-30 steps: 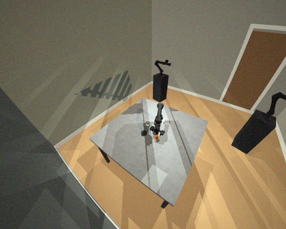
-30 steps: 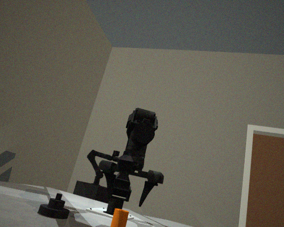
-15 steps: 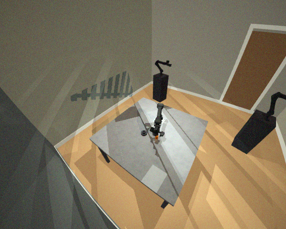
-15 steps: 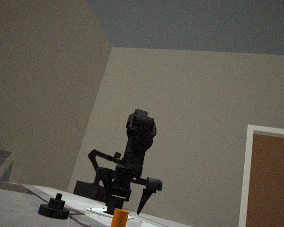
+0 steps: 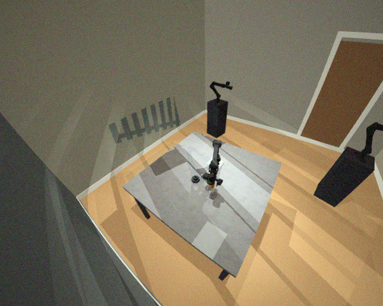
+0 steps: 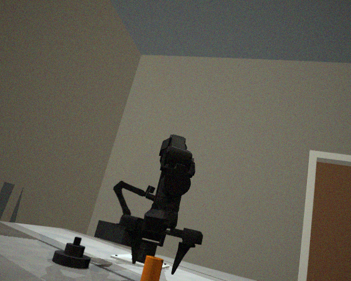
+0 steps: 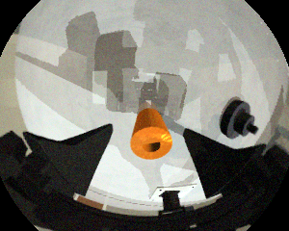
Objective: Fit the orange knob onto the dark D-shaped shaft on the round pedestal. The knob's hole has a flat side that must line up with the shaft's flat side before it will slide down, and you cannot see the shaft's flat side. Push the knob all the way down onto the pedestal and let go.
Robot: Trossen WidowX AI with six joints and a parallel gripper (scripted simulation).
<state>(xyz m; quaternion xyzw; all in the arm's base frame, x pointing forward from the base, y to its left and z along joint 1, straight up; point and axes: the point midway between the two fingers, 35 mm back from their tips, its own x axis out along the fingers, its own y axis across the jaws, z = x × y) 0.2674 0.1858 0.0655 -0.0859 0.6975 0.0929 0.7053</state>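
The orange knob is 1 cm below my gripper tip. Round my gripper tip: round pedestal 6 cm ahead, 18 cm to the right, 1 cm below.
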